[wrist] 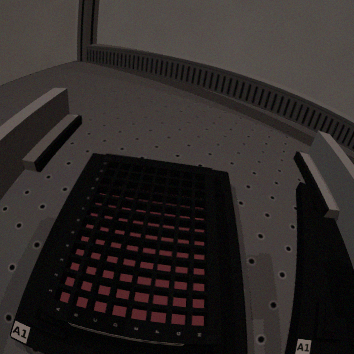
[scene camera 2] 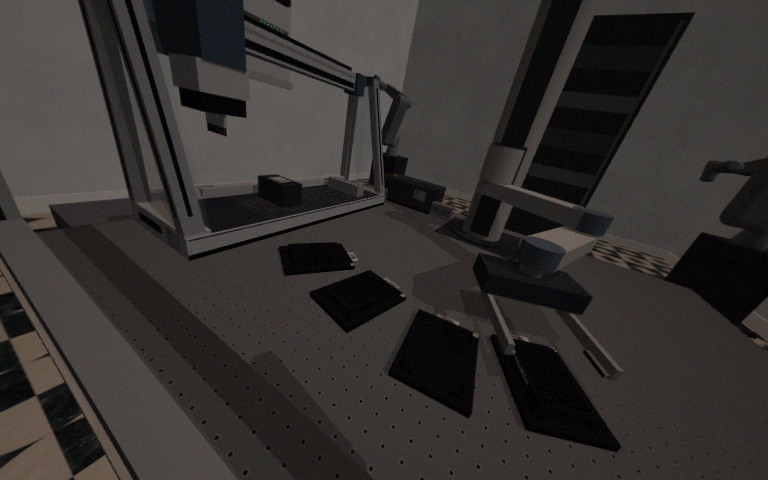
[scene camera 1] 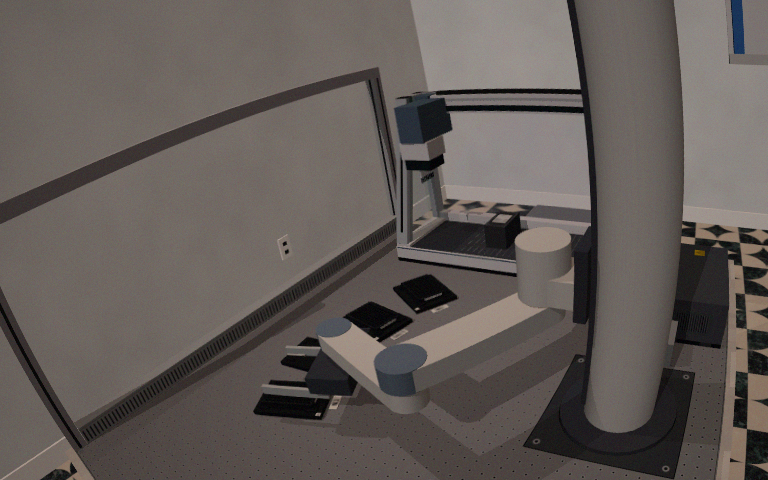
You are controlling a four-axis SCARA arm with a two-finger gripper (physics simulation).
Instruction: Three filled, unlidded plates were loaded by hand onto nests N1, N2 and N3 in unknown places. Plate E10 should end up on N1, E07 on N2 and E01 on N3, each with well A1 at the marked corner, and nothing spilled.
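Frame: origin at the arm's base, x ahead, y left, z up, level; metres.
Seen in the pictures: gripper, fingertip midpoint: (wrist: 192,119) (scene camera 2: 562,362) (scene camera 1: 275,368); arm's base at its link origin: (scene camera 2: 478,237) (scene camera 1: 617,413).
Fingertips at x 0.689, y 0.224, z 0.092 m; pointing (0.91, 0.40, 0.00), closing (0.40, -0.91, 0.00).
Pixels of each thing's top centre, then the offset from my fingertips to it. "spot": a spot on its surface instead.
- dark plate at its top centre: (wrist: 144,225) (scene camera 2: 547,373) (scene camera 1: 291,392) dy +0.004, dx -0.033, dz -0.053 m
- nest's A1 mark at its top centre: (wrist: 19,331) dy +0.020, dx -0.124, dz -0.067 m
- neighbouring nest at its top centre: (scene camera 2: 440,347) (scene camera 1: 318,352) dy -0.154, dx +0.029, dz -0.061 m
- third plate at its top centre: (scene camera 2: 317,250) (scene camera 1: 423,286) dy -0.510, dx -0.041, dz -0.053 m
- black box at a spot on its surface: (scene camera 1: 501,233) spot: dy -0.739, dx -0.181, dz +0.020 m
My gripper (scene camera 1: 275,369) (scene camera 2: 561,361) (wrist: 192,118) is open, its fingers wide apart above a dark plate (scene camera 1: 294,404) (scene camera 2: 557,384) (wrist: 150,250) with red-filled wells on an end nest. In the wrist view its A/1 well corner is at the nest's A1 mark (wrist: 20,331); its code is unreadable. The neighbouring nest (scene camera 1: 294,361) (scene camera 2: 438,362) (wrist: 325,270) shows no plate and has its own A1 mark (wrist: 303,346). Another plate (scene camera 1: 374,318) (scene camera 2: 361,294) sits on the following nest, and a third plate (scene camera 1: 424,289) (scene camera 2: 318,253) on the far nest. Their codes and nest labels are too small to read.
A gantry machine's deck (scene camera 1: 453,263) (scene camera 2: 283,223) with a black box (scene camera 1: 501,233) (scene camera 2: 280,192) stands beyond the far nest. The arm's thick column (scene camera 1: 634,226) rises at the right in scene camera 1. A slotted strip (scene camera 1: 226,328) (wrist: 225,80) runs along the wall side.
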